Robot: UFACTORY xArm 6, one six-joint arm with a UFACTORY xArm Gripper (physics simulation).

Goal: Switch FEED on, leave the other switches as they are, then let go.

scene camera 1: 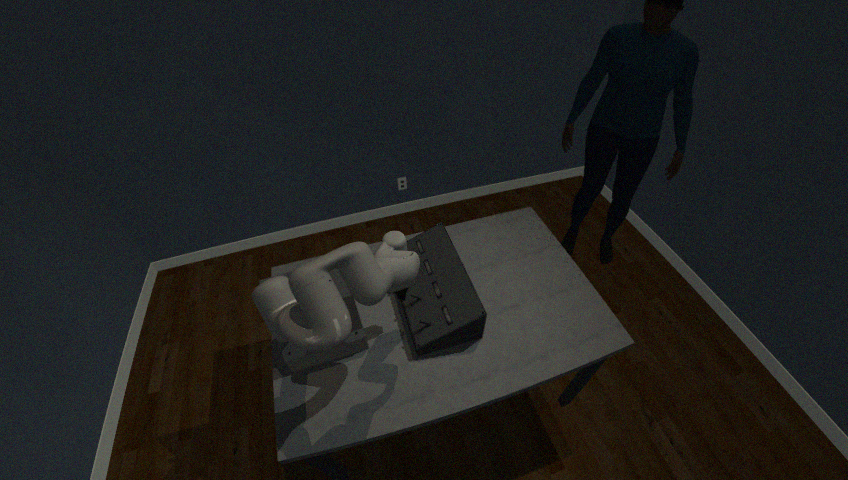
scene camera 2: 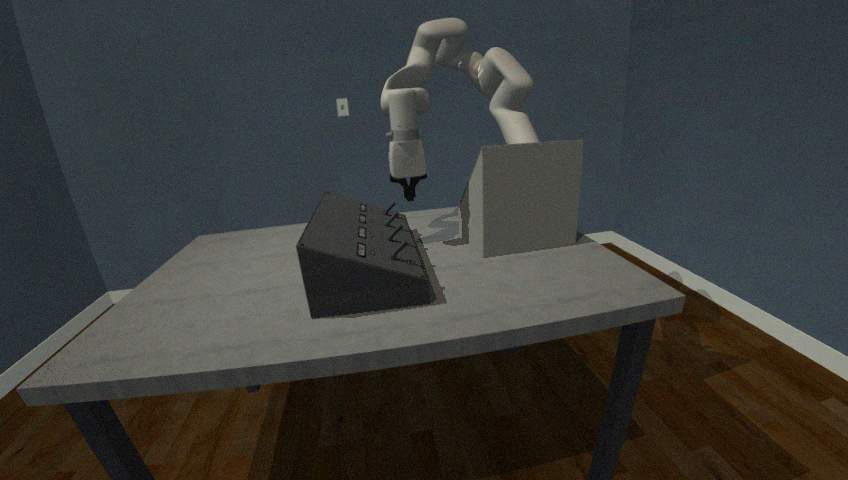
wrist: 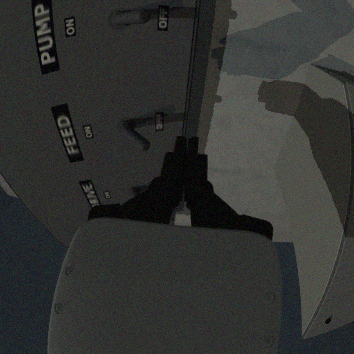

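Pixels of known places: gripper, fingertip midpoint: [scene camera 1: 402, 298] [scene camera 2: 410, 200] [wrist: 187, 150]; arm's base, link origin: [scene camera 2: 533, 168].
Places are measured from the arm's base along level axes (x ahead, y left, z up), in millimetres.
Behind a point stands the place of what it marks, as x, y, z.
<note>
A dark sloped switch panel [scene camera 1: 455, 273] @[593, -36, -66] [scene camera 2: 351, 286] @[565, 251, -153] [wrist: 95, 80] @[459, -109, -120] stands on the table. The FEED label [wrist: 67, 132] @[505, -59, -102] shows in the wrist view, with the FEED lever [wrist: 137, 135] @[418, -51, -104] tilted toward its OFF side. The PUMP lever [wrist: 127, 19] @[410, -163, -100] also lies on its OFF side. The DRIVE lever is mostly hidden behind the gripper. My gripper [scene camera 2: 409, 198] @[364, -63, -68] [wrist: 187, 150] @[364, -63, -68] is shut and empty. In the wrist view its fingertips are beside the FEED lever, on the OFF side near the panel's low edge, apart from the lever. In scene camera 1 the arm mostly hides the gripper.
A tall pale box [scene camera 2: 529, 199] @[63, 86, -67] stands on the table [scene camera 1: 535, 297] @[904, -181, -220] [scene camera 2: 208, 333] @[881, 232, -220] on the arm's base side. Other levers, including the nearest lever [scene camera 2: 403, 251] @[429, 131, -143], stand in the same row along the panel. A person [scene camera 1: 636, 89] stands beyond the table's far corner.
</note>
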